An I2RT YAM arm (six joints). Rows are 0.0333 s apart.
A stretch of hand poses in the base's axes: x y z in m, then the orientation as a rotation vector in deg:
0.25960 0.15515 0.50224 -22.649 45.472 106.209
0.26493 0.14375 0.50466 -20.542 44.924 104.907
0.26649 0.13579 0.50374 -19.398 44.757 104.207
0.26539 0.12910 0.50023 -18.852 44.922 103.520
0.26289 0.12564 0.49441 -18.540 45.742 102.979
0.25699 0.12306 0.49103 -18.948 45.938 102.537
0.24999 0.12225 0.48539 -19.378 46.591 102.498
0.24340 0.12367 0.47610 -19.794 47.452 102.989
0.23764 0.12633 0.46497 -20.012 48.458 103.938
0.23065 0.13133 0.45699 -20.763 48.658 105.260
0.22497 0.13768 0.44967 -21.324 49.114 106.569
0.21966 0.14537 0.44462 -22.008 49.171 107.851
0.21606 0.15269 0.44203 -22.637 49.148 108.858
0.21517 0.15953 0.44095 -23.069 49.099 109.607
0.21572 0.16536 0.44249 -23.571 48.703 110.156
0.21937 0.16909 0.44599 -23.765 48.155 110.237
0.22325 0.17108 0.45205 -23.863 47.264 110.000
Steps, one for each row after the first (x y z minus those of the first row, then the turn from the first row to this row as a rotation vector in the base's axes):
0.00533 -0.01140 0.00242 1.101 0.557 -1.981
0.00689 -0.01936 0.00150 1.611 0.938 -3.038
0.00579 -0.02605 -0.00201 1.623 1.132 -3.844
0.00329 -0.02951 -0.00783 1.099 1.572 -4.391
-0.00261 -0.03209 -0.01121 0.698 1.278 -4.626
-0.00961 -0.03290 -0.01685 0.042 1.341 -4.459
-0.01620 -0.03148 -0.02614 -0.653 1.694 -3.805
-0.02196 -0.02882 -0.03727 -1.273 2.393 -2.800
-0.02895 -0.02382 -0.04525 -1.507 2.471 -1.327
-0.03463 -0.01747 -0.05257 -1.833 2.797 0.083
-0.03994 -0.00978 -0.05762 -1.948 2.836 1.483
-0.04354 -0.00246 -0.06021 -2.034 2.781 2.612
-0.04443 0.00438 -0.06129 -2.061 2.747 3.436
-0.04388 0.01021 -0.05975 -1.920 2.430 4.082
-0.04023 0.01394 -0.05625 -1.622 2.062 4.188
-0.03635 0.01593 -0.05019 -1.104 1.470 3.953

